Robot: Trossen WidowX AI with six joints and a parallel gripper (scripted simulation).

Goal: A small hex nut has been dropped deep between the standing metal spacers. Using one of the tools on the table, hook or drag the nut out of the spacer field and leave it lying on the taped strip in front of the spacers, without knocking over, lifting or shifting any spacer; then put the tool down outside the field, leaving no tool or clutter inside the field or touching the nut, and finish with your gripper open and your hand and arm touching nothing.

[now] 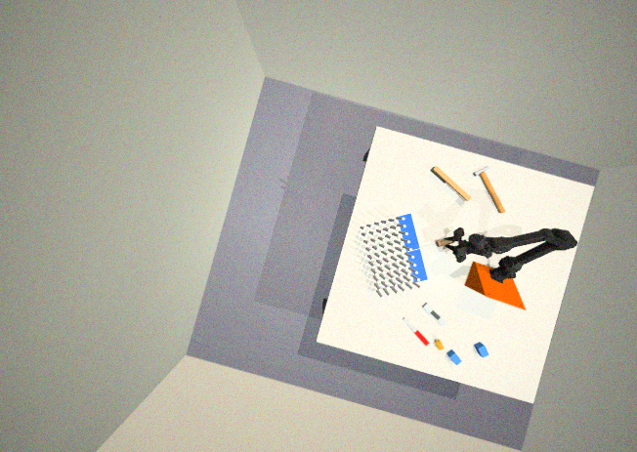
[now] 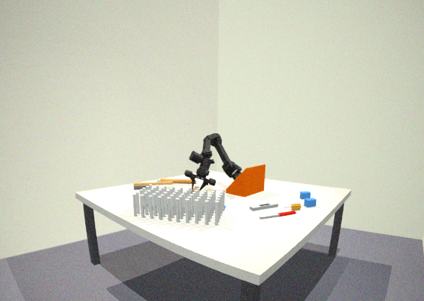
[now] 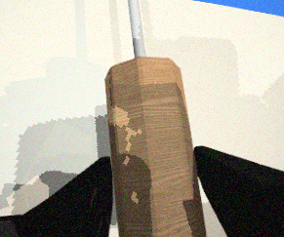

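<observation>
Right now the blue taped strip is 13 cm ahead of my gripper tip, 11 cm to the left of it and 4 cm below it. Round my gripper tip: orange-handled scraper 54 cm to the left, 22 cm behind, 2 cm below; then red-handled tool 53 cm to the left, 8 cm behind, 3 cm below; then white-grey bar 40 cm to the left, 14 cm behind, 2 cm below.
</observation>
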